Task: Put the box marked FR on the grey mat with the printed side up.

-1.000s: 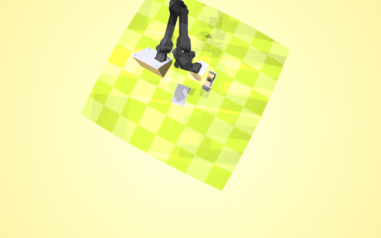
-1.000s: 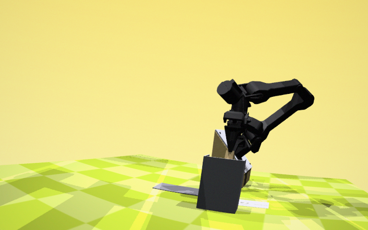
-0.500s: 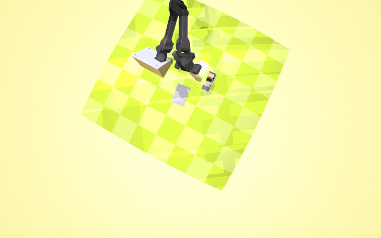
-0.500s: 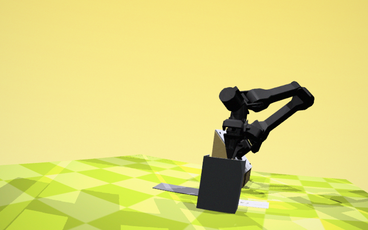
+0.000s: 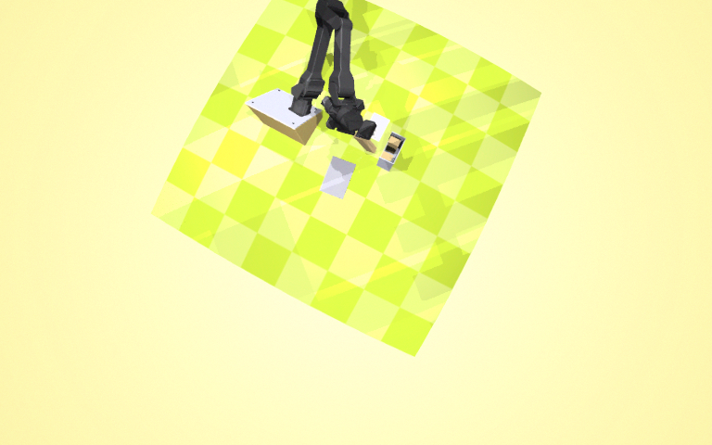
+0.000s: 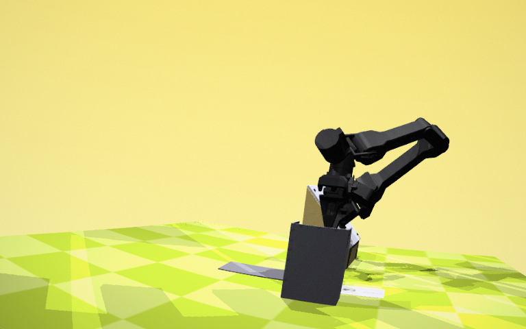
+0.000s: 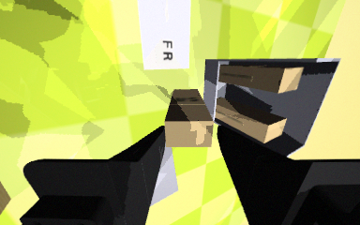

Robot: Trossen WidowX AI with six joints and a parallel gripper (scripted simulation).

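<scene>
My gripper tip is now 10 mm short of the grey mat, 160 mm to the left of it and 110 mm above it. Also, from my gripper tip: thin white slab: 10 mm ahead, 100 mm to the left, 110 mm below.
</scene>
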